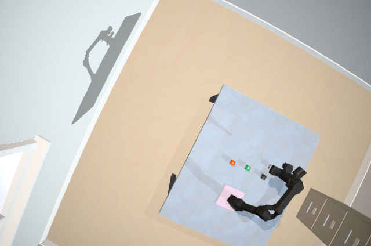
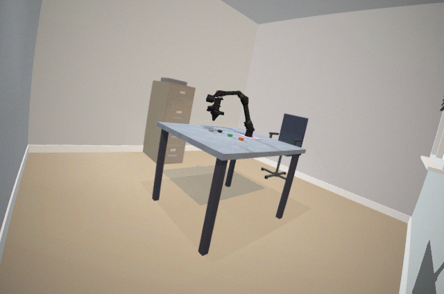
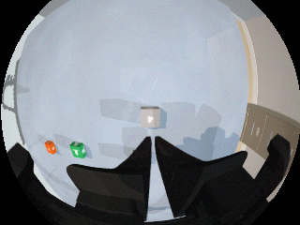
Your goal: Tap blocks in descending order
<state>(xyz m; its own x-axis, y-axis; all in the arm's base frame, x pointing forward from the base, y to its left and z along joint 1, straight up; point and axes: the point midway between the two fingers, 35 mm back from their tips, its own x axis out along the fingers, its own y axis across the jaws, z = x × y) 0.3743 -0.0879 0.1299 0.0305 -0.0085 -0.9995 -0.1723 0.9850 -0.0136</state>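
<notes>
Now: gripper tip 1 cm to the left of the grey block and 9 cm above it. From my gripper tip the other things lie so: green block 11 cm behind, 15 cm to the left, 9 cm below; then orange block 15 cm behind, 27 cm to the left, 9 cm below; then dark block 10 cm behind, 9 cm below.
</notes>
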